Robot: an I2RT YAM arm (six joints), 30 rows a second.
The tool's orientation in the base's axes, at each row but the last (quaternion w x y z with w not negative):
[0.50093, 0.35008, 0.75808, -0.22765]
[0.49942, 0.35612, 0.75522, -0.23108]
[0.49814, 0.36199, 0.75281, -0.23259]
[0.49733, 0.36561, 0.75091, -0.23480]
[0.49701, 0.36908, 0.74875, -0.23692]
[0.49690, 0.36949, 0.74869, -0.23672]
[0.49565, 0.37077, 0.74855, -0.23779]
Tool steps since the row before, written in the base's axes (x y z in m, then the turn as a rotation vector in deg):
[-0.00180, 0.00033, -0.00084, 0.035, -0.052, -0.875]
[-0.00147, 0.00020, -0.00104, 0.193, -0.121, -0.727]
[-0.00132, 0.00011, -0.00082, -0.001, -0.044, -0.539]
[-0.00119, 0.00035, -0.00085, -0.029, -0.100, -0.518]
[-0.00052, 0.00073, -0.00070, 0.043, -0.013, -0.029]
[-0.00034, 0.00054, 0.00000, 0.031, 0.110, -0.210]
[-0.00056, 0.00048, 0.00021, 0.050, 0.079, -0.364]
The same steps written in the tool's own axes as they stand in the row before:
[0.00133, -0.00116, -0.00098, 0.779, -0.012, 0.402]
[0.00138, -0.00101, -0.00060, 0.583, 0.066, 0.486]
[0.00111, -0.00096, -0.00052, 0.481, -0.034, 0.244]
[0.00117, -0.00072, -0.00060, 0.451, -0.091, 0.260]
[0.00100, 0.00003, -0.00055, 0.012, 0.026, 0.045]
[0.00025, 0.00006, -0.00058, 0.221, 0.089, 0.021]
[0.00009, -0.00015, -0.00075, 0.348, 0.084, 0.115]

